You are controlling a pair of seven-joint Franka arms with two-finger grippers.
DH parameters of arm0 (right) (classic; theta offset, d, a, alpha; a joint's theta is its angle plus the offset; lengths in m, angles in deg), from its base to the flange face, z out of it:
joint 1: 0 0.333 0 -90
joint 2: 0 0 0 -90
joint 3: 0 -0.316 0.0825 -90
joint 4: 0 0 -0.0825 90
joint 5: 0 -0.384 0 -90
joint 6: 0 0 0.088 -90
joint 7: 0 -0.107 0 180
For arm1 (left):
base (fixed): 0 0 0 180
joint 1: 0 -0.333 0 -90
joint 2: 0 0 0 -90
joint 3: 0 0.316 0.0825 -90
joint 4: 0 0 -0.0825 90
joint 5: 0 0.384 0 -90
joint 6: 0 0 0.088 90
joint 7: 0 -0.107 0 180
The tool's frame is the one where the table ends.
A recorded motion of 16 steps. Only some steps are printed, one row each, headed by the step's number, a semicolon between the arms.
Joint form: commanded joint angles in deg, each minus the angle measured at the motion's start. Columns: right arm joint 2, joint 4, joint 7, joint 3, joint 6, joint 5, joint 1; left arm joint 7, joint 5, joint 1, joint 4, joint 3, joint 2, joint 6.
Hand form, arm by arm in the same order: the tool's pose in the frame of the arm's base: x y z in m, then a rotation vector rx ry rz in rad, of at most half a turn. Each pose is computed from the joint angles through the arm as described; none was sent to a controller.
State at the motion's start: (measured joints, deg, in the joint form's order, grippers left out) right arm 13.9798 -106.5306 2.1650 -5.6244 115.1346 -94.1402 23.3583; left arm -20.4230 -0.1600 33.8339 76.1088 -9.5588 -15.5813 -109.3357
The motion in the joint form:
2: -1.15 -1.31 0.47 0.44 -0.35 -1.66 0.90; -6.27 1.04 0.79 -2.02 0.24 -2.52 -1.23
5: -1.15 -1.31 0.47 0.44 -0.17 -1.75 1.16; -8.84 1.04 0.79 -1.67 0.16 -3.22 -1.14
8: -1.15 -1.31 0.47 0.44 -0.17 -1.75 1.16; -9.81 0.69 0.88 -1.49 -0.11 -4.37 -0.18
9: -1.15 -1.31 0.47 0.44 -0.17 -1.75 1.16; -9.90 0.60 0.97 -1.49 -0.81 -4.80 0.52
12: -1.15 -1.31 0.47 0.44 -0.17 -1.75 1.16; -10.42 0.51 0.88 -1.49 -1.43 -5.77 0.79
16: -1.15 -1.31 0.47 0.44 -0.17 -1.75 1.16; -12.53 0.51 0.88 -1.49 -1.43 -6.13 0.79
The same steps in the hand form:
2: 0.5239 0.3604 0.4412 -1.6720 0.3398 0.4332; 0.5032 -0.4571 0.6040 2.4772 -1.7308 0.4818
5: 0.5226 0.3626 0.4412 -1.6726 0.3392 0.4341; 0.5051 -0.4595 0.5925 2.4459 -1.7937 0.4554
8: 0.5226 0.3626 0.4412 -1.6726 0.3392 0.4341; 0.5053 -0.4646 0.5755 2.4303 -1.8220 0.3940
9: 0.5226 0.3626 0.4412 -1.6726 0.3392 0.4341; 0.5004 -0.4708 0.5695 2.4160 -1.8373 0.3627
12: 0.5226 0.3626 0.4412 -1.6726 0.3392 0.4341; 0.4997 -0.4763 0.5578 2.3997 -1.8557 0.3294
16: 0.5226 0.3626 0.4412 -1.6726 0.3392 0.4341; 0.5009 -0.4771 0.5536 2.3688 -1.9019 0.3227

